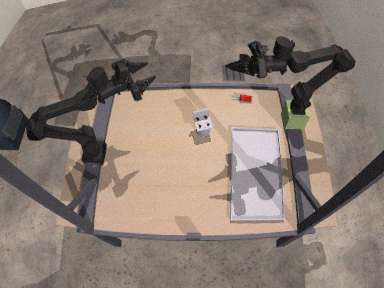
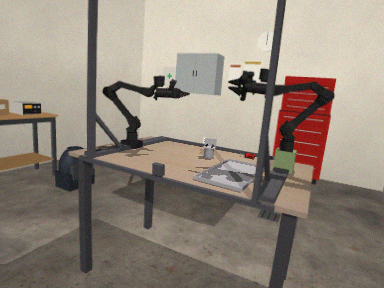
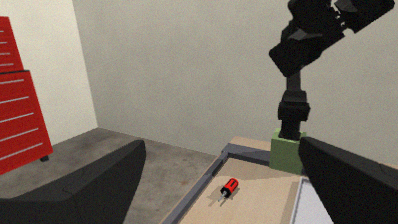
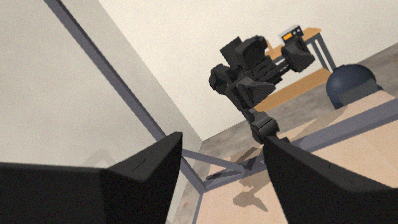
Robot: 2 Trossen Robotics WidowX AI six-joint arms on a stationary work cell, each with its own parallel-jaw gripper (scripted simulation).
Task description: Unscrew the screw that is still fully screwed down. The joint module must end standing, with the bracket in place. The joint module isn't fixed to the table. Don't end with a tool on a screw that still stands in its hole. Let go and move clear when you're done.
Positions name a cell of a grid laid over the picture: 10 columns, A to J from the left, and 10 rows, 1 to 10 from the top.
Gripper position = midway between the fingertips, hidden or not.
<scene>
In view: my left gripper (image 1: D3), my right gripper (image 1: F3) and a shallow grey tray (image 1: G7).
The shallow grey tray shows as well in image 2 (image 2: G7). My left gripper shows as well in image 3 (image 3: F7) and in image 4 (image 4: H4). My right gripper is seen too in image 3 (image 3: I2) and in image 4 (image 4: F7). Image 4 does not show the shallow grey tray: it is out of frame.
</scene>
